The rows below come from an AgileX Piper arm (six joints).
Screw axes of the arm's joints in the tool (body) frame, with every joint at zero. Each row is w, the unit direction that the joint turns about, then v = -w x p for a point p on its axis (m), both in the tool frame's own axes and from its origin. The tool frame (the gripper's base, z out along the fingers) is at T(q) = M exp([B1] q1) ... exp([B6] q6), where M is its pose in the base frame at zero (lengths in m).
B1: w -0.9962 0 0.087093 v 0 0.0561 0
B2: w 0 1 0 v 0.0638 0 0.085
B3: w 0 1 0 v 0.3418 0 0.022
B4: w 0 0 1 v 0 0 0
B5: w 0 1 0 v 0.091 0 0
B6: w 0 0 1 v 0 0 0
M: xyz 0.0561 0 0.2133 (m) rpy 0 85.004 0 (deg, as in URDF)
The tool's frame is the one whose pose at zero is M.
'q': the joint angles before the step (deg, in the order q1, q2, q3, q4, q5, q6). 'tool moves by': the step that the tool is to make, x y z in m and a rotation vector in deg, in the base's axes. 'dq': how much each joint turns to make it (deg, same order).
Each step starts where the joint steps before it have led.
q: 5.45 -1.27 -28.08 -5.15 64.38 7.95
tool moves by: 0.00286 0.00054 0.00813 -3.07 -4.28 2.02
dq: 0.00 0.32 -0.48 0.00 -4.11 -3.69
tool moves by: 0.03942 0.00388 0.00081 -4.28 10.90 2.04
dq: 0.01 13.74 -0.03 -0.06 -2.73 -3.57
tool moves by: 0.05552 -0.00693 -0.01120 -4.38 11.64 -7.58
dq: 0.00 18.64 0.00 -10.23 -5.29 9.59
